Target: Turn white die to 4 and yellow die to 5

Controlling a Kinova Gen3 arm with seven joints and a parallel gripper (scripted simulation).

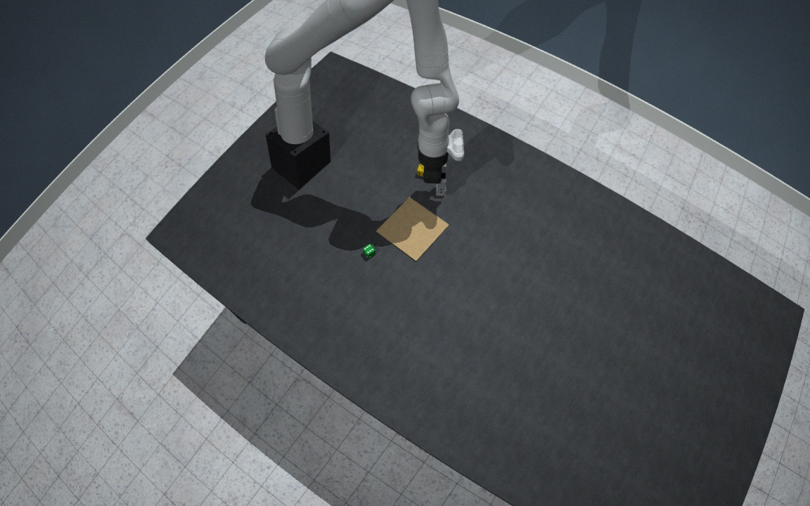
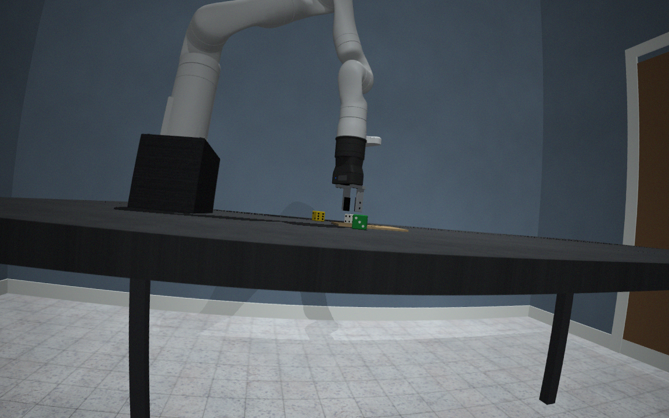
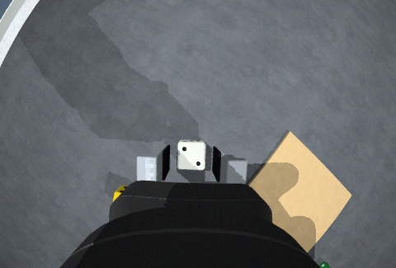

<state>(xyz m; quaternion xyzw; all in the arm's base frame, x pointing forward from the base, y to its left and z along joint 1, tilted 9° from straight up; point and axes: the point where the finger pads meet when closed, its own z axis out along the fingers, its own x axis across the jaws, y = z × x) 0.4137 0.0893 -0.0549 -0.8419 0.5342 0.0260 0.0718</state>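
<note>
The white die is 4 cm below my hand. Also, from my hand: green die 8 cm behind, 26 cm to the right, 4 cm below; then yellow die 8 cm behind, 4 cm to the left, 4 cm below; then tan mat 2 cm behind, 14 cm to the right, 5 cm below.
</note>
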